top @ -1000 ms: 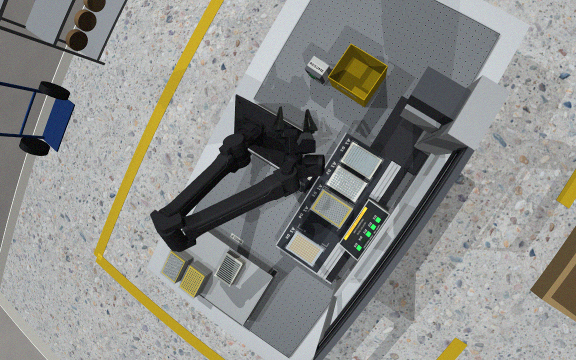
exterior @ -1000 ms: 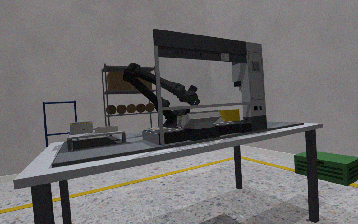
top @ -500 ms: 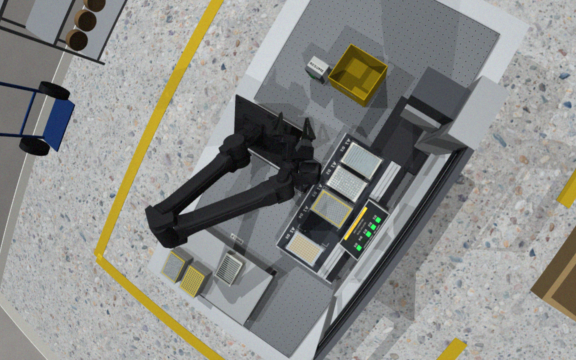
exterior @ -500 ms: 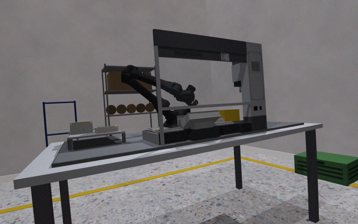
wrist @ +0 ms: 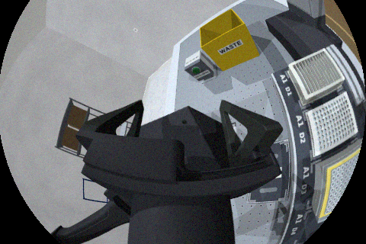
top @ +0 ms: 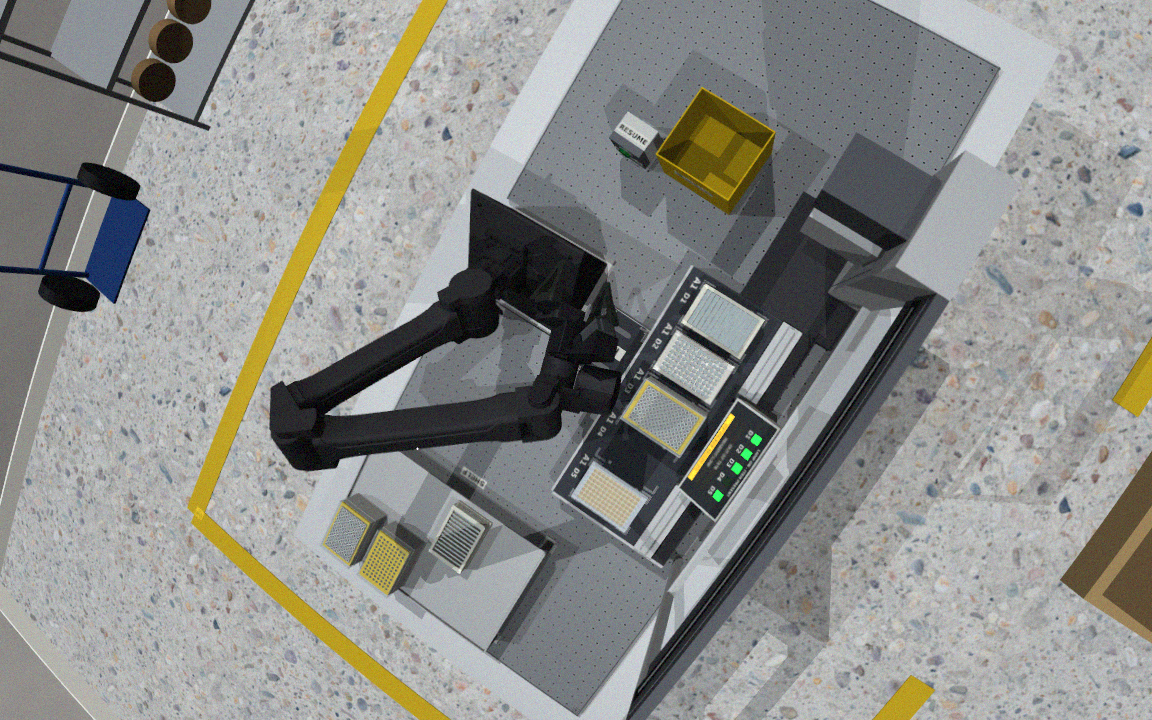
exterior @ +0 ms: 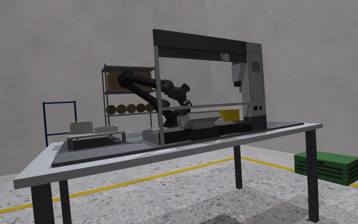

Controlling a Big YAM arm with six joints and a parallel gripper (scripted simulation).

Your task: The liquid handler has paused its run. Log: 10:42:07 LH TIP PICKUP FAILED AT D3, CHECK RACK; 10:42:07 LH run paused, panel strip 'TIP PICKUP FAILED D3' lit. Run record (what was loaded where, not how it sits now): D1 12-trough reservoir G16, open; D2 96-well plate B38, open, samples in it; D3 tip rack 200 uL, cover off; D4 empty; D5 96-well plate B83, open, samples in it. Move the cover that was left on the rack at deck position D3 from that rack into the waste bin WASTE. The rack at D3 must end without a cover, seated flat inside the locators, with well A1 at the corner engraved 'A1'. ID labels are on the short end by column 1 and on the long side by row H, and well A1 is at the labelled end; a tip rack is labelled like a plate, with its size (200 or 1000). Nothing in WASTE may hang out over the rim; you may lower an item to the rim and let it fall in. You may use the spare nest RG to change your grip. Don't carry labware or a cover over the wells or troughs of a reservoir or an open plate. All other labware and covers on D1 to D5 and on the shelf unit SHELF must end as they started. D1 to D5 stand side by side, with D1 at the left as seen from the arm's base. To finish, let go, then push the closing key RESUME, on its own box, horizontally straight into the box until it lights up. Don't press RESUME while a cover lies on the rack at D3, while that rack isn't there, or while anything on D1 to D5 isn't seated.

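Right now my hand is 22 cm short of the clear cover, 15 cm to the left of it and 11 cm above it. From my hand the other things lie so: plate 22 cm ahead, 16 cm below, 5 cm to the right; tip rack 22 cm ahead, 16 cm to the right, 13 cm below; resume box 25 cm to the left, 16 cm below, 8 cm behind.
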